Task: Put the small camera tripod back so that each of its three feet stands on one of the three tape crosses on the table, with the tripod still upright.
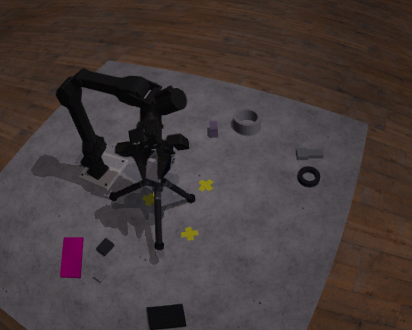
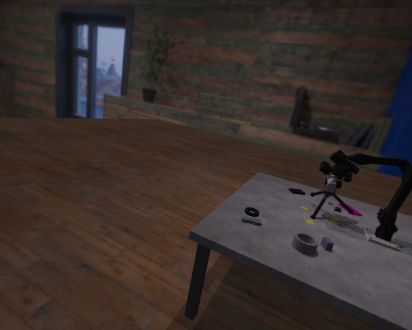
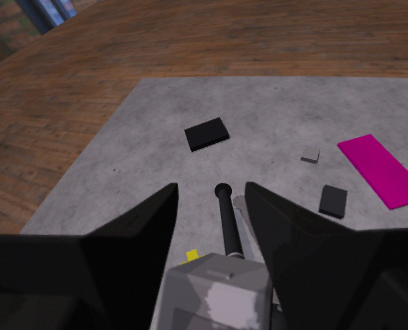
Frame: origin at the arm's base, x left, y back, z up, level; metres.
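Where they show: gripper, between the fingertips: (image 1: 151,179) (image 2: 326,174) (image 3: 211,189); arm's base, origin of its link: (image 1: 97,170) (image 2: 382,237).
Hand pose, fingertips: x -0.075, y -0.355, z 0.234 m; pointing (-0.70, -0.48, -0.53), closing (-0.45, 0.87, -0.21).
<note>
Each offset is from my fingertips to the top centre of the thing. "spot": to the spot under its first point.
The dark tripod (image 1: 158,215) (image 2: 320,204) (image 3: 231,225) is upright, its grey head {spot: dx +0.043, dy +0.024, dz +0.015 m} (image 3: 215,290) between the fingers. My gripper (image 1: 154,175) (image 3: 211,189) is shut on that head. A gap between the front foot {spot: dx -0.077, dy -0.051, dz -0.163 m} (image 1: 159,245) (image 3: 223,190) and its shadow shows it is raised slightly. Yellow crosses: the right one {dx +0.224, dy +0.003, dz -0.246 m} (image 1: 206,185) (image 2: 310,221) lies beyond the right foot {spot: dx +0.145, dy +0.002, dz -0.228 m} (image 1: 191,198) (image 2: 313,217); the front one {dx +0.042, dy -0.060, dz -0.246 m} (image 1: 189,233) (image 2: 304,208) (image 3: 192,256) lies right of the front foot; the third {dx +0.084, dy +0.122, dz -0.246 m} (image 1: 148,199) (image 2: 334,222) lies under the tripod, right of the left foot {spot: dx -0.012, dy +0.178, dz -0.170 m} (image 1: 113,196).
A magenta slab {dx -0.248, dy +0.194, dz -0.239 m} (image 1: 72,257) (image 3: 377,170), dark block {dx -0.148, dy +0.123, dz -0.232 m} (image 1: 105,246) (image 3: 333,201), small grey piece {dx -0.241, dy +0.072, dz -0.235 m} (image 1: 100,276) and black slab {dx -0.234, dy -0.170, dz -0.232 m} (image 1: 166,316) (image 3: 207,134) lie toward the front. A purple block {dx +0.441, dy +0.111, dz -0.207 m} (image 1: 213,129), grey ring {dx +0.535, dy +0.026, dz -0.199 m} (image 1: 246,123), grey tool {dx +0.521, dy -0.239, dz -0.232 m} (image 1: 310,153) and black ring {dx +0.420, dy -0.278, dz -0.232 m} (image 1: 299,177) lie behind and right.
</note>
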